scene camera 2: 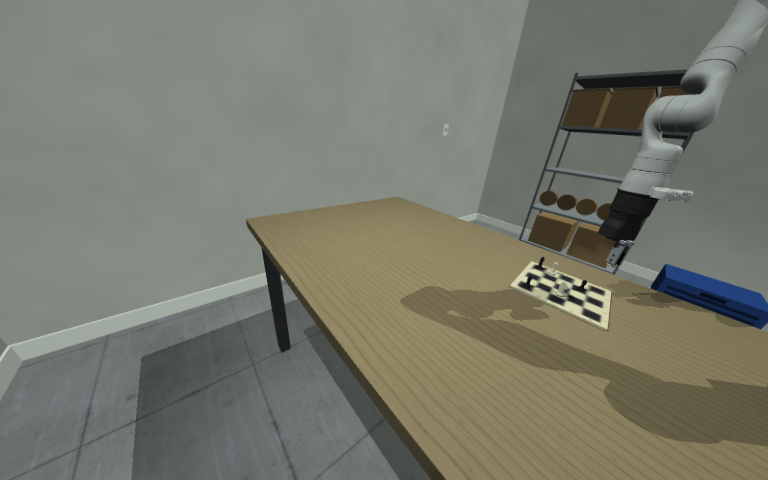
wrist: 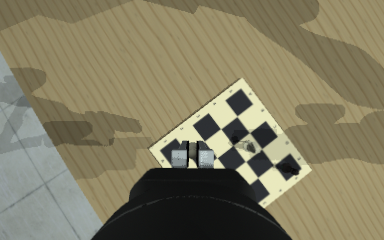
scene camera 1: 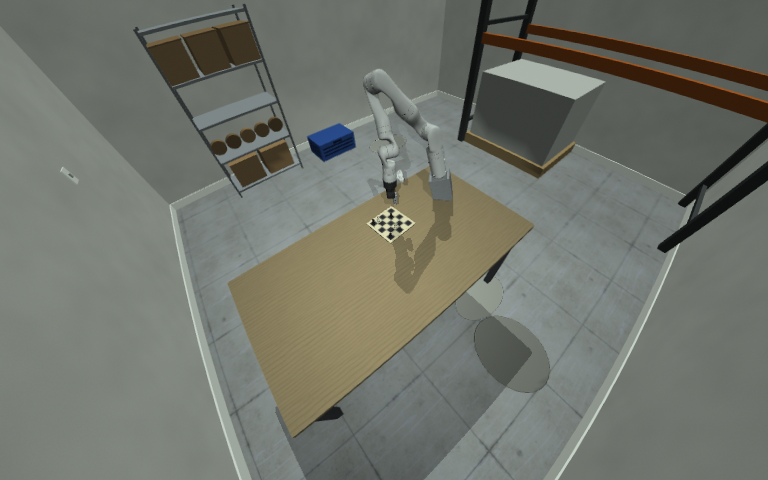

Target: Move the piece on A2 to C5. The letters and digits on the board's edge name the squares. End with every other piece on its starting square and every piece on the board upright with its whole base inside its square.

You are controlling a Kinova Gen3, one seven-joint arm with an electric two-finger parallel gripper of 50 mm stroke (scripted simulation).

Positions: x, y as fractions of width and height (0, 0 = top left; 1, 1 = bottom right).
Scene:
A small chessboard shows in scene camera 2 (0.77, 0.64), in the wrist view (0.62, 0.48) and in scene camera 1 (0.50, 0.47).

